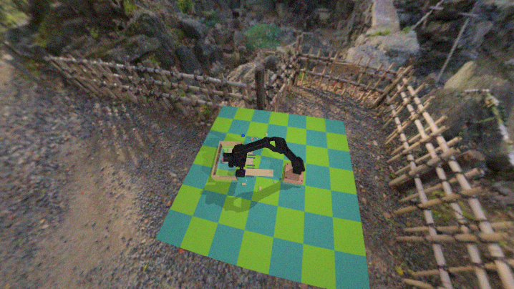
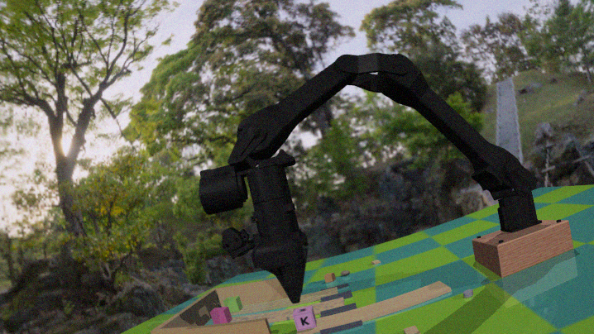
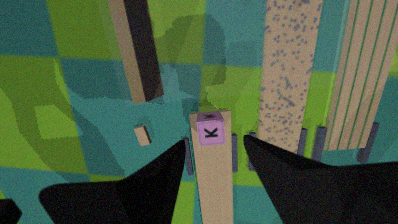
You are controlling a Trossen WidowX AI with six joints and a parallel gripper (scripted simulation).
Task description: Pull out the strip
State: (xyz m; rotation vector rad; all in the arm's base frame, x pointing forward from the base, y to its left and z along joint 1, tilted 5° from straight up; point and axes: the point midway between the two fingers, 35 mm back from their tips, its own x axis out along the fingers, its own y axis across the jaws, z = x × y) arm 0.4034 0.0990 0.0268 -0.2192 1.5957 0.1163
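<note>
My gripper tip is now 4 cm above the labelled cube. The rest, counted from my gripper tip: wooden strip (11 cm behind, 2 cm to the right, 6 cm below).
</note>
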